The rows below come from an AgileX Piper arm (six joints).
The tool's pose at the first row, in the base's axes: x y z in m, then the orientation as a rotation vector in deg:
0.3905, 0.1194, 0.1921, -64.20, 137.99, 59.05
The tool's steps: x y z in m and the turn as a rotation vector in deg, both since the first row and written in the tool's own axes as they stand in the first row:
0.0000, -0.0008, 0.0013, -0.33, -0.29, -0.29
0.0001, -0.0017, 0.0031, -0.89, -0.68, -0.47
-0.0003, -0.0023, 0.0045, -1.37, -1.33, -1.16
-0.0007, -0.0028, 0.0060, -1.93, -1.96, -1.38
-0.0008, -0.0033, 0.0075, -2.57, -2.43, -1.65
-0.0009, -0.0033, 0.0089, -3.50, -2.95, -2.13
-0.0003, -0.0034, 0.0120, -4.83, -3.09, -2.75
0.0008, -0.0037, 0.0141, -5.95, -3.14, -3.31
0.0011, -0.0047, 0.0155, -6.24, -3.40, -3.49
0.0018, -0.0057, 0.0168, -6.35, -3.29, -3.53
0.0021, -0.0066, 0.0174, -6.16, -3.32, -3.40
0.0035, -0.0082, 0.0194, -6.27, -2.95, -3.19
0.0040, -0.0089, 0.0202, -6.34, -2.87, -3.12
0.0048, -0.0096, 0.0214, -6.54, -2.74, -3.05
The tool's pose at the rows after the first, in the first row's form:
0.3911, 0.1200, 0.1908, -64.40, 137.45, 59.49
0.3916, 0.1208, 0.1890, -64.48, 136.86, 60.29
0.3923, 0.1218, 0.1880, -64.87, 135.67, 60.90
0.3929, 0.1228, 0.1869, -64.80, 134.86, 61.75
0.3933, 0.1237, 0.1857, -64.92, 134.10, 62.63
0.3933, 0.1248, 0.1847, -65.33, 133.04, 63.83
0.3928, 0.1266, 0.1822, -66.29, 132.03, 65.40
0.3923, 0.1274, 0.1800, -67.20, 131.18, 66.67
0.3928, 0.1278, 0.1784, -67.27, 130.74, 67.06
0.3930, 0.1279, 0.1766, -67.43, 130.76, 67.16
0.3935, 0.1277, 0.1756, -67.21, 130.91, 66.96
0.3937, 0.1277, 0.1727, -67.32, 131.33, 67.08
0.3939, 0.1277, 0.1715, -67.33, 131.42, 67.17
0.3939, 0.1278, 0.1699, -67.42, 131.51, 67.42

